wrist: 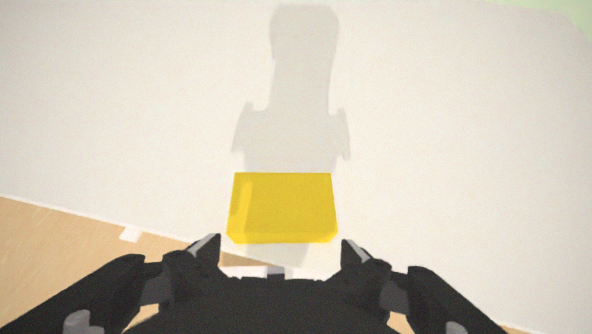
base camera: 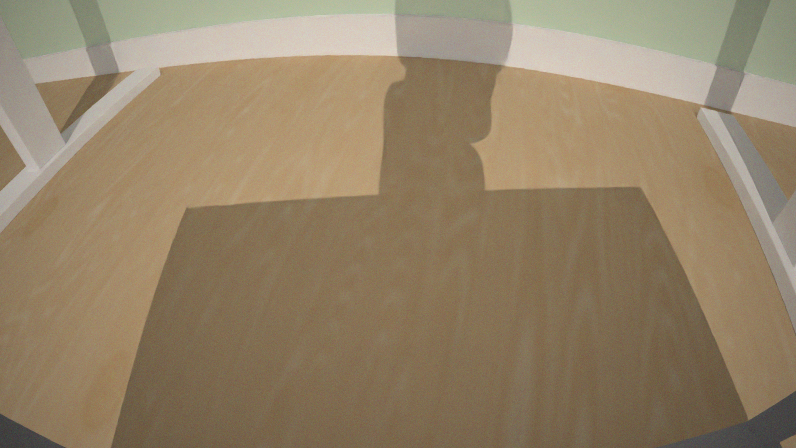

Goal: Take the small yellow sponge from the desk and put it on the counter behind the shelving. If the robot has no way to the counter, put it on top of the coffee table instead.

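Frame: origin at the arm's base, x ahead, y left, z up, level; centimetres.
Seen in the pictures: gripper, fingertip midpoint: [wrist: 281, 249].
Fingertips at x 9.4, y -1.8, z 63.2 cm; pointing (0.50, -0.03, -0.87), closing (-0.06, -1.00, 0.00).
Note:
A point is followed by its place in that frame.
The yellow sponge [wrist: 282, 205] {x 13.9, y -1.9, z 59.9 cm} lies on the white desk top [wrist: 125, 115] {x 29.3, y 20.5, z 55.4 cm} in the wrist view, near the desk's edge. My gripper [wrist: 281, 249] {x 9.4, y -1.8, z 63.2 cm} is open, with nothing between its fingers. The sponge shows just beyond the fingertips, roughly centred between them, and its long side spans most of the gap. The gripper's shadow falls on the desk beyond the sponge. The counter, the shelving and the coffee table do not show in either view.
In the base view, white desk legs with floor bars stand at the left [base camera: 105, 111] and at the right [base camera: 740, 166]. A green wall [base camera: 250, 11] {x 99.5, y 29.2, z -28.5 cm} with a white baseboard [base camera: 278, 38] {x 96.7, y 23.2, z -35.1 cm} runs across the far side. Wooden floor [wrist: 45, 250] {x 29.3, y 113.2, z -39.6 cm} shows past the desk edge in the wrist view.

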